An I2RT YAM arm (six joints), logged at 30 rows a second.
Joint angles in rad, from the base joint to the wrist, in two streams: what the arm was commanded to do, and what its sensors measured. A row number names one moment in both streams.
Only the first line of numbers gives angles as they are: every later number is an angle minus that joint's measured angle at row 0.
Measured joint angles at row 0:
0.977 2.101 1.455 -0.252 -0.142 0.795
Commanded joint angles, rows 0 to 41:
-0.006 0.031 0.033 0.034 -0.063 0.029
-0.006 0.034 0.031 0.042 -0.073 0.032
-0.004 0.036 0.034 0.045 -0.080 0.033
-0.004 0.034 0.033 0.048 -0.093 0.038
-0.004 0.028 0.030 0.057 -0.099 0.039
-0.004 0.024 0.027 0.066 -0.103 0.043
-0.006 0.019 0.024 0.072 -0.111 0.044
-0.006 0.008 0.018 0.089 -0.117 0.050
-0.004 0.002 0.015 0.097 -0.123 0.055
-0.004 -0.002 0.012 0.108 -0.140 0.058
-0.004 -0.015 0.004 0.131 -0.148 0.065
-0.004 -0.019 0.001 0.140 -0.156 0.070
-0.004 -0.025 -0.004 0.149 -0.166 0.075
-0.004 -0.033 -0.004 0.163 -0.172 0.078
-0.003 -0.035 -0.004 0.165 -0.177 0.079
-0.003 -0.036 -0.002 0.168 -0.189 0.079
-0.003 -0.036 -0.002 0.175 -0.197 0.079
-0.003 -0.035 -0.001 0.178 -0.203 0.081
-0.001 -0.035 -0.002 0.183 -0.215 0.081
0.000 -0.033 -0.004 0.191 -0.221 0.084
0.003 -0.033 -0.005 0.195 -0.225 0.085
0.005 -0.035 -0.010 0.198 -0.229 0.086
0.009 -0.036 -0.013 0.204 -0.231 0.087
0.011 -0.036 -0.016 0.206 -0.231 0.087
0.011 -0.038 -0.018 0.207 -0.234 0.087
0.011 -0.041 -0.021 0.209 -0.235 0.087
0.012 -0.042 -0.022 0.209 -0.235 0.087
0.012 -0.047 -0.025 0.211 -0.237 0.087
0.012 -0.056 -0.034 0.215 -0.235 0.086
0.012 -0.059 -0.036 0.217 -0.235 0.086
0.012 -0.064 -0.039 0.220 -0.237 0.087
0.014 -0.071 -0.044 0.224 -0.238 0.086
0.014 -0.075 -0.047 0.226 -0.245 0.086
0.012 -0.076 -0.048 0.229 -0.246 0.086
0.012 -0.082 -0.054 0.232 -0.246 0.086
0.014 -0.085 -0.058 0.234 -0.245 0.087
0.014 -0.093 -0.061 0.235 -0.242 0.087
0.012 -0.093 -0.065 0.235 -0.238 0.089
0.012 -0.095 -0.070 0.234 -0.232 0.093
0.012 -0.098 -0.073 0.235 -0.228 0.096
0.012 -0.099 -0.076 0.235 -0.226 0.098
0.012 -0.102 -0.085 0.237 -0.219 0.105
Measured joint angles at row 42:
-0.041 -0.035 -0.078 0.104 -0.103 0.040
